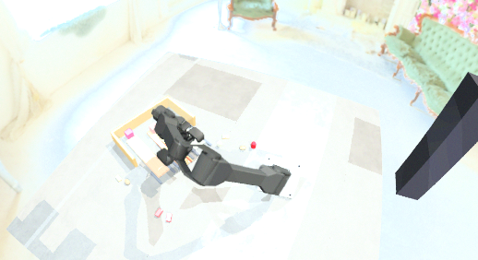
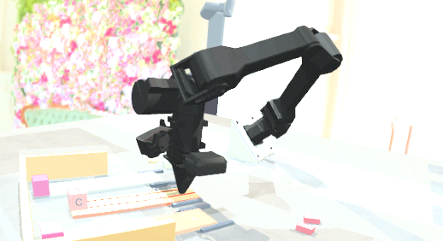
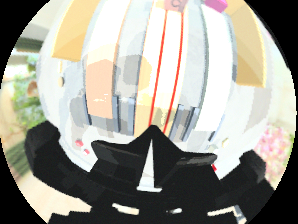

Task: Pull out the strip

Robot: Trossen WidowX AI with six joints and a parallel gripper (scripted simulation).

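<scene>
Now: gripper tip 90 mm short of the strip and 40 mm to the left of it. The rest, counted from my gripper tip: red piece: 220 mm behind, 170 mm to the right.
</scene>
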